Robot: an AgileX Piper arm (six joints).
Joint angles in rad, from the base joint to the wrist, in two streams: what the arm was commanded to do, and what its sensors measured. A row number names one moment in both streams.
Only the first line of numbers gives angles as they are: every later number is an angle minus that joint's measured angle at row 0.
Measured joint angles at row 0: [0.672 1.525 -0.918 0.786 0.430 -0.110]
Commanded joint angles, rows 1 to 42: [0.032 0.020 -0.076 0.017 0.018 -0.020]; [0.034 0.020 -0.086 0.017 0.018 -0.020]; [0.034 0.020 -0.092 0.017 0.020 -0.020]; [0.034 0.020 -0.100 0.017 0.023 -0.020]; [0.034 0.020 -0.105 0.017 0.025 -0.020]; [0.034 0.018 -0.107 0.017 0.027 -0.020]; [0.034 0.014 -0.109 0.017 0.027 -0.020]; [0.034 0.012 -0.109 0.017 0.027 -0.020]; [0.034 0.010 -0.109 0.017 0.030 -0.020]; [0.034 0.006 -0.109 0.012 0.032 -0.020]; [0.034 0.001 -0.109 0.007 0.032 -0.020]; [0.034 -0.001 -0.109 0.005 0.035 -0.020]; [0.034 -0.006 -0.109 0.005 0.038 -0.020]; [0.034 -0.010 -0.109 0.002 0.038 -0.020]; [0.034 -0.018 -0.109 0.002 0.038 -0.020]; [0.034 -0.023 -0.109 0.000 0.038 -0.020]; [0.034 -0.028 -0.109 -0.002 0.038 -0.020]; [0.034 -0.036 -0.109 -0.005 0.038 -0.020]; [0.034 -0.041 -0.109 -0.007 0.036 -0.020]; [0.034 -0.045 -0.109 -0.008 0.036 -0.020]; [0.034 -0.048 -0.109 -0.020 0.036 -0.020]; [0.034 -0.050 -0.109 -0.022 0.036 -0.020]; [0.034 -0.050 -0.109 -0.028 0.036 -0.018]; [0.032 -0.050 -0.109 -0.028 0.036 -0.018]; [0.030 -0.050 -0.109 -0.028 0.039 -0.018]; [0.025 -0.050 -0.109 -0.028 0.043 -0.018]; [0.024 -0.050 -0.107 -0.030 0.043 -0.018]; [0.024 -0.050 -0.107 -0.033 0.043 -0.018]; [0.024 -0.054 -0.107 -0.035 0.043 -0.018]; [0.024 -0.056 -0.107 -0.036 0.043 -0.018]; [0.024 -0.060 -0.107 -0.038 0.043 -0.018]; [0.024 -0.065 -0.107 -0.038 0.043 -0.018]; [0.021 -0.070 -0.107 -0.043 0.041 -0.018]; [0.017 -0.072 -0.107 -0.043 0.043 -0.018]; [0.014 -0.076 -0.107 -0.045 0.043 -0.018]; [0.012 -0.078 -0.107 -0.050 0.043 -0.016]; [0.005 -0.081 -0.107 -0.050 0.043 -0.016]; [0.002 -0.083 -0.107 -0.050 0.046 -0.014]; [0.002 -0.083 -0.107 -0.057 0.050 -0.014]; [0.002 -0.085 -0.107 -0.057 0.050 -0.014]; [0.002 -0.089 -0.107 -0.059 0.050 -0.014]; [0.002 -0.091 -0.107 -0.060 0.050 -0.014]
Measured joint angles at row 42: [0.008 -0.075 -0.106 -0.052 0.051 -0.007]
